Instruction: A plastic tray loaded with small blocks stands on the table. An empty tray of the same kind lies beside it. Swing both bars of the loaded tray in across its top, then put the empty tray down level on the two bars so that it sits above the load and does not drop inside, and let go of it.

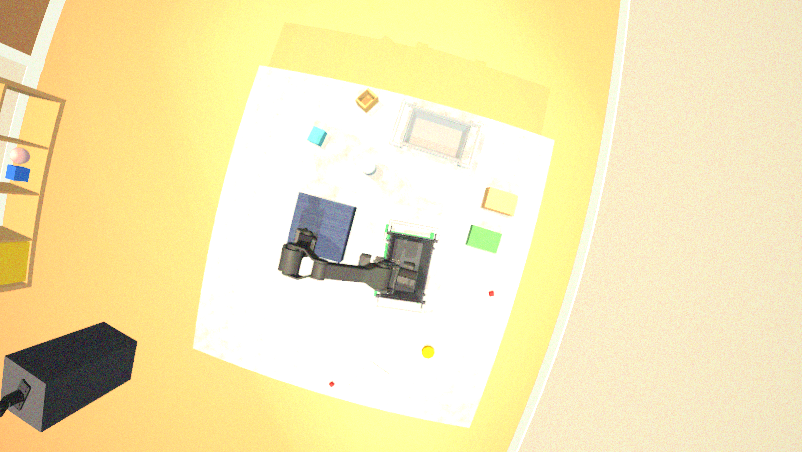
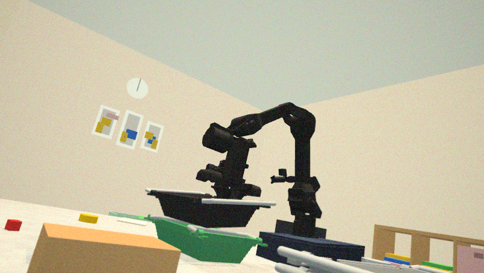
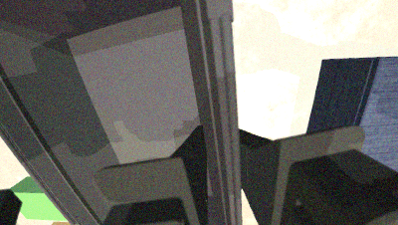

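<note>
Right now my gripper tip is 7 cm short of the black tray, 2 cm below it and 1 cm to the right of it. The rest, counted from my gripper tip: green block: 31 cm ahead, 21 cm to the left, 7 cm below; then red bit: 43 cm ahead, 8 cm below, 2 cm to the left; then yellow disc: 30 cm to the right, 28 cm ahead, 8 cm below.
</note>
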